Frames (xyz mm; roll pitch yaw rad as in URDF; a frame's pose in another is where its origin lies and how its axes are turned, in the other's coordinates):
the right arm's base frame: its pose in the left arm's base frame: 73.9 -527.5 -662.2 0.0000 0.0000 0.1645
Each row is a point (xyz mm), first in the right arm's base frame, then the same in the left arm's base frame.
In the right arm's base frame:
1: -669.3 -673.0 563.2
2: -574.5 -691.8 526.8
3: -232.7 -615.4 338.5
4: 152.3 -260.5 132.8
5: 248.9 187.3 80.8
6: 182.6 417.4 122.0
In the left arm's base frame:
1: -476.2 -1301.0 -99.0
2: -379.6 -1304.0 -135.4
3: -54.9 -1172.7 -323.7
4: 266.8 -759.5 -529.4
5: 288.8 -302.0 -581.4
6: 185.7 -85.8 -540.2

